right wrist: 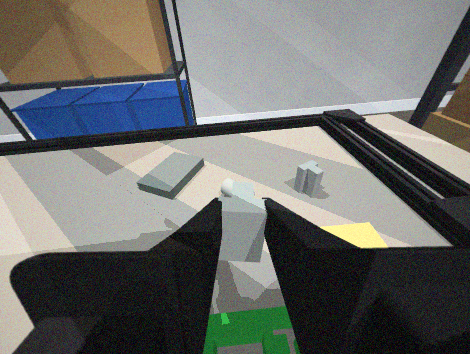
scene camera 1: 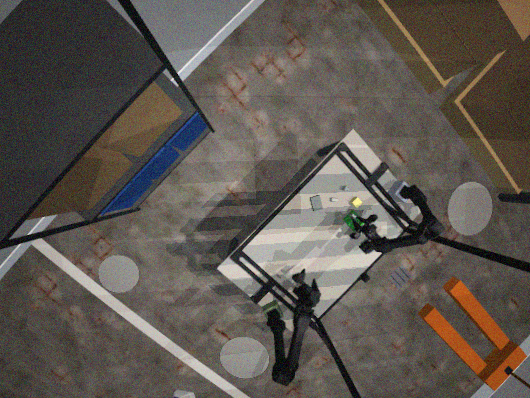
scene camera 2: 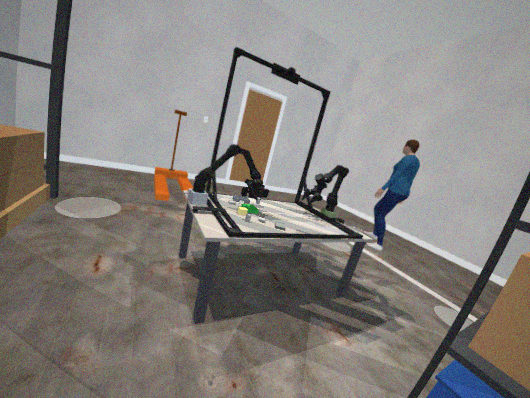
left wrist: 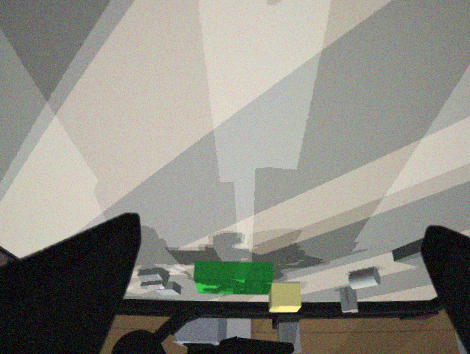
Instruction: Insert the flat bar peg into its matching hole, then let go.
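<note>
My right gripper (scene camera 1: pixel 360 227) (scene camera 2: pixel 255 193) (right wrist: pixel 241 204) is shut on the grey flat bar peg (right wrist: pixel 240 228). It holds the peg right over the green hole block (scene camera 1: pixel 350 218) (scene camera 2: pixel 250 208) (left wrist: pixel 233 277) (right wrist: pixel 247 328), near the table's right side in scene camera 1. The fingers hide the peg's lower end, so I cannot tell if it is in a hole. My left gripper (scene camera 1: pixel 308 278) (scene camera 2: pixel 308 195) is open and empty at the table's near edge, far from the block.
A yellow cube (scene camera 1: pixel 356 202) (left wrist: pixel 285 297) (right wrist: pixel 356 234) sits beside the green block. A grey slab (scene camera 1: pixel 315 202) (right wrist: pixel 171 173), a small cylinder (scene camera 1: pixel 334 200) (left wrist: pixel 364 278) and a stepped grey peg (right wrist: pixel 308 178) lie beyond. A black frame (scene camera 1: pixel 287 200) (right wrist: pixel 233 129) rims the table (scene camera 2: pixel 212 233). A person (scene camera 2: pixel 398 185) walks behind.
</note>
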